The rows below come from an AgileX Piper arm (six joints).
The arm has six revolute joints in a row. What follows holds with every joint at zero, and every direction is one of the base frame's. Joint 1 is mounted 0.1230 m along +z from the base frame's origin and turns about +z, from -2.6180 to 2.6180 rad. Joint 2 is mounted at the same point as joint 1 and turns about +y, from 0.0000 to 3.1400 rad. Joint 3 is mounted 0.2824 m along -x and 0.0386 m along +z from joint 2 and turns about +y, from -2.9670 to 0.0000 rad. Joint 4 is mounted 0.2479 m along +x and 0.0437 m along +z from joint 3 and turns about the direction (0.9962, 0, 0.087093), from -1.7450 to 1.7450 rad. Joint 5 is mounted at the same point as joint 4 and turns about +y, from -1.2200 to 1.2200 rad. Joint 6 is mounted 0.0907 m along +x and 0.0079 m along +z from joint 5 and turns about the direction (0.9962, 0, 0.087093), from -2.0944 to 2.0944 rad. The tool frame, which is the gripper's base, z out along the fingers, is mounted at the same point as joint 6; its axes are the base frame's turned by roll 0.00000, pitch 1.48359 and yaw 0.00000 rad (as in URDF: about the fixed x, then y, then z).
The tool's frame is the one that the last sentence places.
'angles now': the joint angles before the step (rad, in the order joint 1, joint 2, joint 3, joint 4, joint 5, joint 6). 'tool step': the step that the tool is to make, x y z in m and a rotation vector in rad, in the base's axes. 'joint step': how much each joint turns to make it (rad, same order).
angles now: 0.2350 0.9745 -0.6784 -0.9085 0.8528 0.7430
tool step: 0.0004 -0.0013 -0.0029 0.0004 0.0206 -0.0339
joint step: 0.0000 0.0135 -0.0001 0.0000 0.0293 0.0190
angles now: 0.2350 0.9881 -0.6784 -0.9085 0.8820 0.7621
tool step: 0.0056 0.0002 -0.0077 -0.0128 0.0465 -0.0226
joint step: 0.0000 0.0429 0.0000 -0.0038 0.0208 0.0122
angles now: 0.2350 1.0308 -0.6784 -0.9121 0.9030 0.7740
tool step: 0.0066 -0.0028 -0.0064 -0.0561 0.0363 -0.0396
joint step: -0.0003 0.0506 0.0000 -0.0570 0.0397 0.0399
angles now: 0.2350 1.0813 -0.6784 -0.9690 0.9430 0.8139
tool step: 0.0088 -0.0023 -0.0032 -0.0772 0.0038 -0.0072
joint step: 0.0001 0.0467 0.0000 -0.0946 0.0137 0.0465
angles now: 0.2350 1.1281 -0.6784 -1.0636 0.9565 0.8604
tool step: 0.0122 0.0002 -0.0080 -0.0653 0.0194 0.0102
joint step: 0.0000 0.0656 0.0001 -0.0826 -0.0023 0.0419
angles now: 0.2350 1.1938 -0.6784 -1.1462 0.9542 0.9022
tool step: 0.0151 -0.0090 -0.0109 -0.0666 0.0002 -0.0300
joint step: -0.0442 0.0842 -0.0001 -0.1154 -0.0093 0.0876
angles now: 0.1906 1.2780 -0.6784 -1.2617 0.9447 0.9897
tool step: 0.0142 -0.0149 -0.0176 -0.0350 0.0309 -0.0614
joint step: -0.0694 0.1014 -0.0053 -0.0735 -0.0074 0.0747
